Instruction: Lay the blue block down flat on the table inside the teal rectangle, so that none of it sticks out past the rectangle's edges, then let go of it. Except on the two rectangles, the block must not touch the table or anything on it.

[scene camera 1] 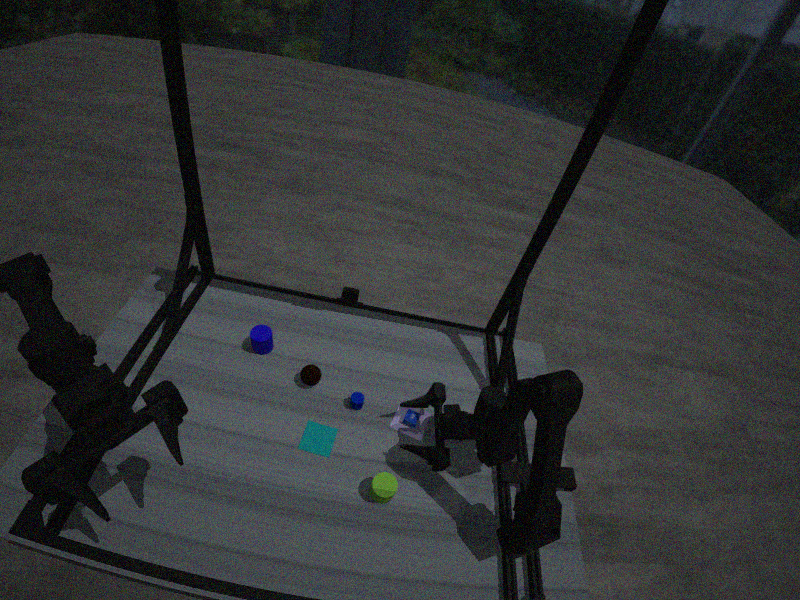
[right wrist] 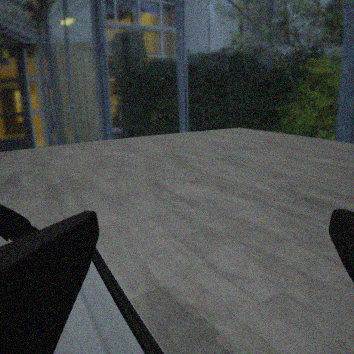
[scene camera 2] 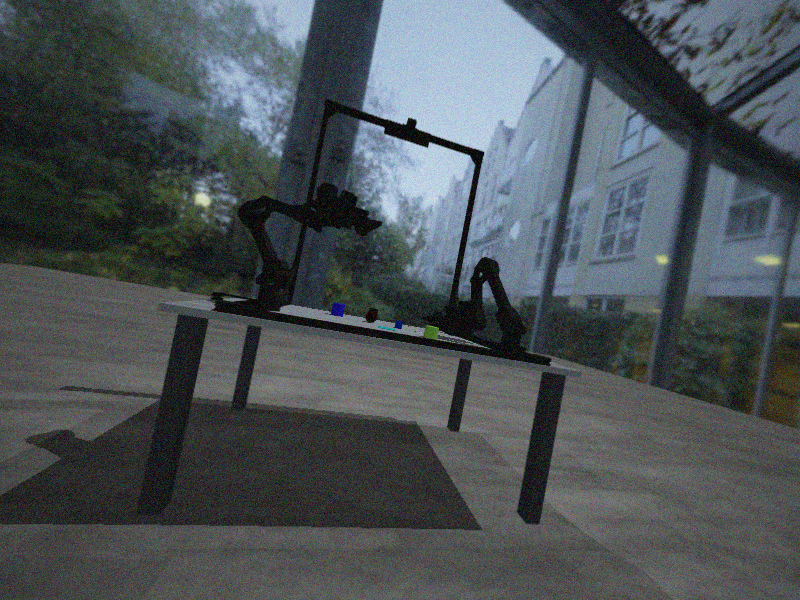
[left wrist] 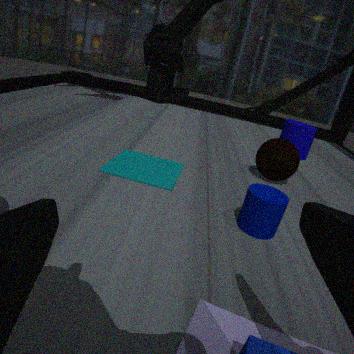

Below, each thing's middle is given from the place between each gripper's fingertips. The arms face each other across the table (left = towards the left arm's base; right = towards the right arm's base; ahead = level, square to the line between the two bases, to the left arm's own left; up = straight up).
Now: the pale lilac rectangle (scene camera 1: 417, 433) 60 mm below my left hand, 50 mm behind it and 30 mm to the left of it. Also, from my left hand: teal rectangle (scene camera 1: 317, 438): 160 mm to the right, 60 mm below, 60 mm ahead; dark ball (left wrist: 276, 159): 230 mm to the right, 80 mm behind, 30 mm below.
Right now the teal rectangle is 27 cm behind my right hand, 12 cm to the left of it and 34 cm below it. From my right hand the other things lie so: pale lilac rectangle (38 cm behind, 31 cm to the left, 34 cm below); dark ball (41 cm behind, 5 cm to the left, 32 cm below).
